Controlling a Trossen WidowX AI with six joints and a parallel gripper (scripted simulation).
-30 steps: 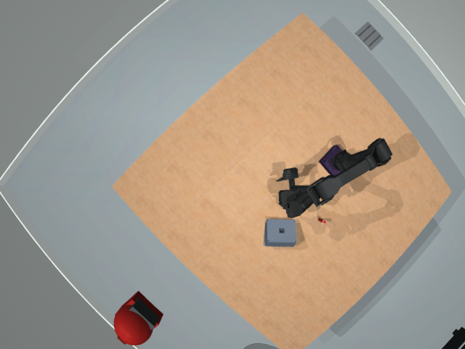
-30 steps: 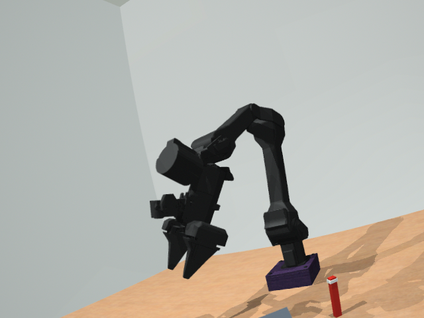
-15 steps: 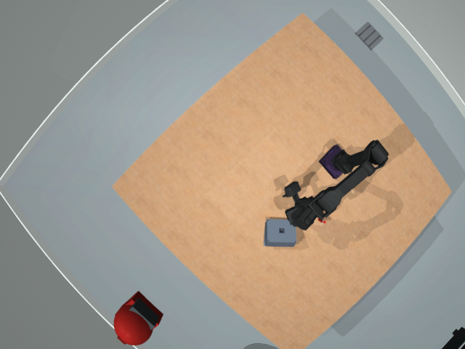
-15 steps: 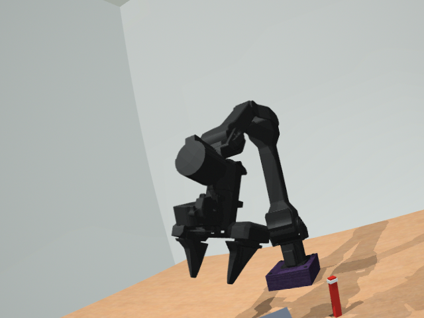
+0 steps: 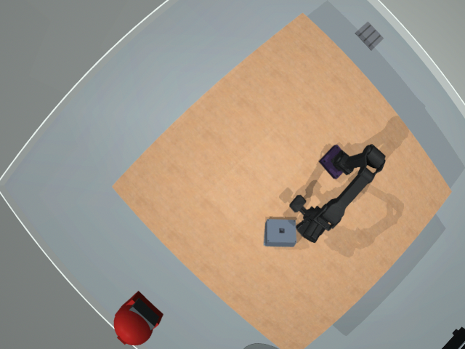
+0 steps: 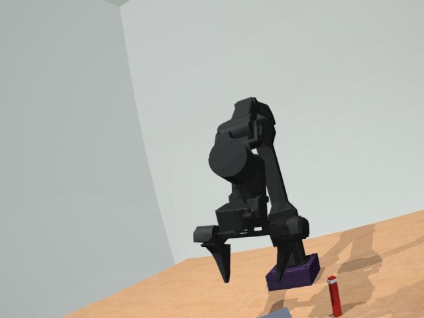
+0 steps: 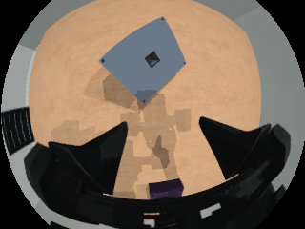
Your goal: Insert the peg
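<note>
The red peg is 110 mm to the left of my gripper tip, 70 mm behind it and 60 mm below it. From my gripper tip the other things lie so: panel: 110 mm ahead, 70 mm below, 20 mm to the left.
</note>
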